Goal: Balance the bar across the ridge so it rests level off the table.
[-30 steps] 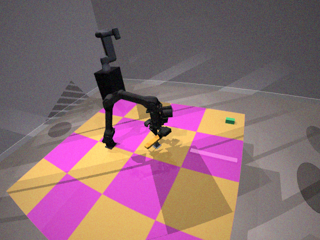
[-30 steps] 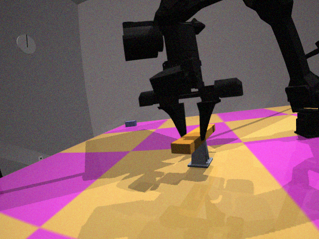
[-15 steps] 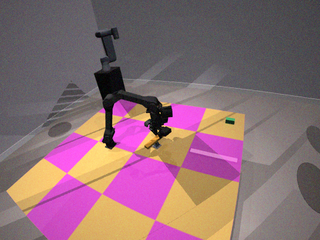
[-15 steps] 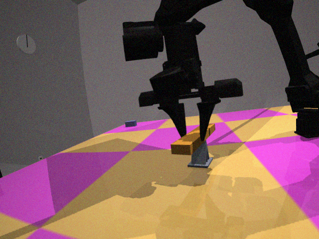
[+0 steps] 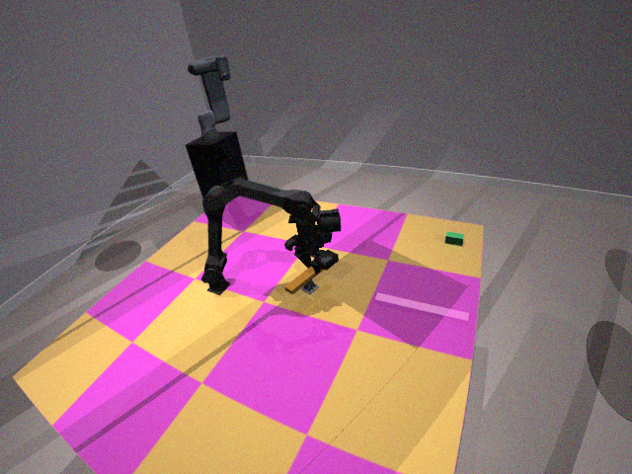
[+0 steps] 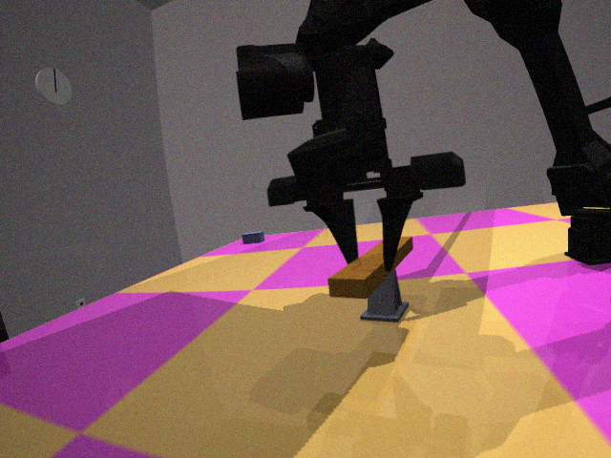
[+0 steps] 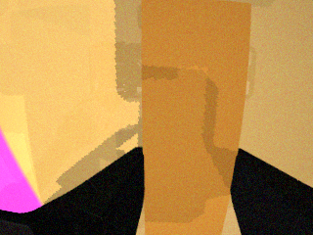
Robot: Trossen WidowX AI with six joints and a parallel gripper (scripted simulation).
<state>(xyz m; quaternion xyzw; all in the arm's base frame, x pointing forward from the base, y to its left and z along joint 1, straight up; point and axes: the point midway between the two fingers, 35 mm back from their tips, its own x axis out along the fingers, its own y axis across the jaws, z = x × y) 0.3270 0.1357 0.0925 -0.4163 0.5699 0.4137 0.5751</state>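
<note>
My gripper tip is now 3 cm to the left of the orange bar and 1 cm past it. From my gripper tip the other things lie so: dark blue block: 64 cm to the right, 41 cm ahead, 4 cm below; then green block: 41 cm ahead, 36 cm to the left, 4 cm below.
</note>
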